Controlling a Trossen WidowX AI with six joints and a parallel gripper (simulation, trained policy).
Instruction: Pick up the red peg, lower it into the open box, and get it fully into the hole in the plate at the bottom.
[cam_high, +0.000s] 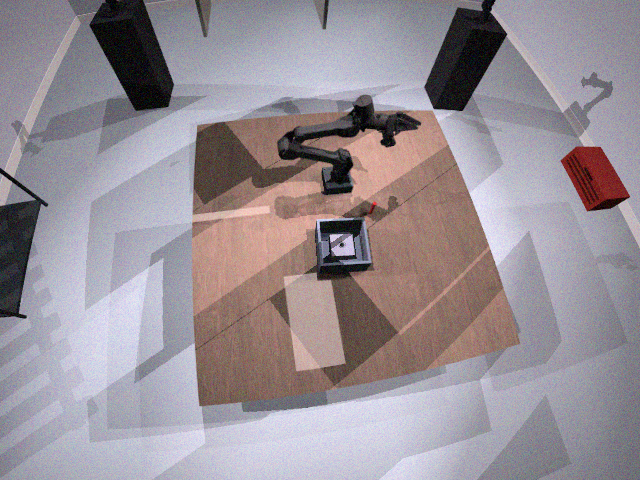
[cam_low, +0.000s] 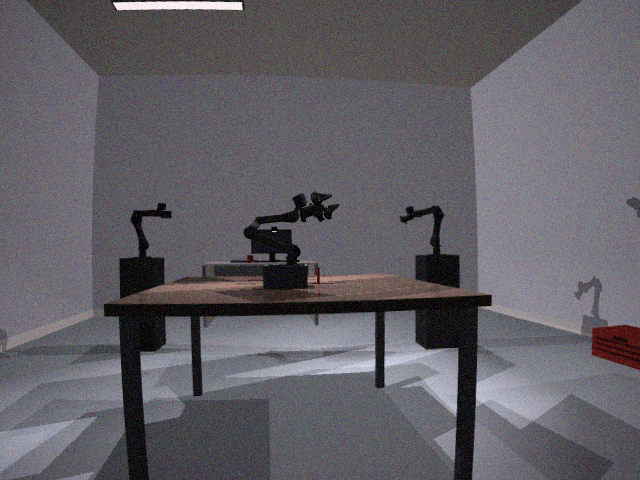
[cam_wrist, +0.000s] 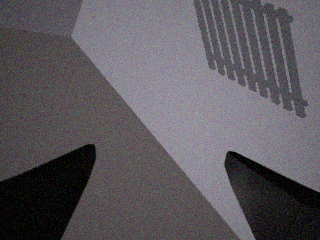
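My gripper tip is 38 cm above the red peg, 11 cm short of it and 10 cm to the left of it. From my gripper tip the other things lie so: plate: 38 cm below, 27 cm ahead, 26 cm to the right; box: 40 cm below, 27 cm ahead, 26 cm to the right.
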